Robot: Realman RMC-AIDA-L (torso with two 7-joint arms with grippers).
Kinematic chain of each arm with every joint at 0, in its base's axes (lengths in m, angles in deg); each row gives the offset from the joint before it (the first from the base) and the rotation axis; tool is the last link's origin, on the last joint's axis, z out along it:
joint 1: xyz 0 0 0.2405 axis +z
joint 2: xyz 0 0 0 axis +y
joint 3: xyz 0 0 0.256 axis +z
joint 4: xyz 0 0 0 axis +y
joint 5: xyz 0 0 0.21 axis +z
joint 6: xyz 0 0 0 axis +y
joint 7: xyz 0 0 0.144 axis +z
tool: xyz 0 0 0
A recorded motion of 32 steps. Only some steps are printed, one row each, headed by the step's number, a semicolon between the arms.
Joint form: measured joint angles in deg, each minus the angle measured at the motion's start. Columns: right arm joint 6, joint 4, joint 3, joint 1, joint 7, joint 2, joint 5; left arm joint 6, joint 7, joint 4, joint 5, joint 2, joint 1, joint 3.
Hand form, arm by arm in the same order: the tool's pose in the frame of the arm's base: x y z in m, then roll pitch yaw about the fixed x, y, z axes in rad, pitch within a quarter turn. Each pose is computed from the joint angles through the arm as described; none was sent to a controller.
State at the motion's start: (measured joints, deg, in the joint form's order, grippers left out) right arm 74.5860 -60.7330 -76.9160 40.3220 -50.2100 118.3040 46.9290; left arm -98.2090 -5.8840 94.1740 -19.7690 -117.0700 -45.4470 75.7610
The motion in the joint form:
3: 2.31 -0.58 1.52 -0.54 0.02 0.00 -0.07; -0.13 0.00 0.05 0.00 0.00 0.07 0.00
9: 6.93 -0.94 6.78 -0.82 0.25 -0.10 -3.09; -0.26 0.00 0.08 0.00 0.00 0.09 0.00
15: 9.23 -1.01 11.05 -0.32 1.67 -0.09 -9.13; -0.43 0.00 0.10 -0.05 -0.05 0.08 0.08
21: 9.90 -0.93 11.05 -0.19 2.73 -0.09 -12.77; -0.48 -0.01 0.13 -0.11 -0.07 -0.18 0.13
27: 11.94 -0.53 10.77 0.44 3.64 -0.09 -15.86; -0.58 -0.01 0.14 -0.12 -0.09 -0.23 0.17
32: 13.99 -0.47 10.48 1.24 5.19 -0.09 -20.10; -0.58 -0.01 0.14 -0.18 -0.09 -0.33 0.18
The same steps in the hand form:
3: 0.1684 0.3838 -0.0262 -2.8630 -0.0330 -0.5345; -0.0904 0.3823 0.0714 -2.4195 -0.2162 1.0051
9: 0.1816 0.3818 -0.0105 -2.8617 -0.0440 -0.5983; -0.0906 0.3820 0.0714 -2.4195 -0.2148 1.0065
15: 0.1964 0.3845 0.0036 -2.8049 -0.0769 -0.6676; -0.0904 0.3814 0.0707 -2.4210 -0.2112 1.0074
21: 0.2047 0.3835 0.0059 -2.7689 -0.1245 -0.6968; -0.0885 0.3816 0.0704 -2.4222 -0.2098 1.0027
27: 0.2092 0.3801 0.0062 -2.7569 -0.1861 -0.7233; -0.0881 0.3813 0.0701 -2.4226 -0.2079 1.0026
32: 0.2141 0.3780 0.0093 -2.7202 -0.2533 -0.7614; -0.0874 0.3814 0.0700 -2.4236 -0.2076 1.0007

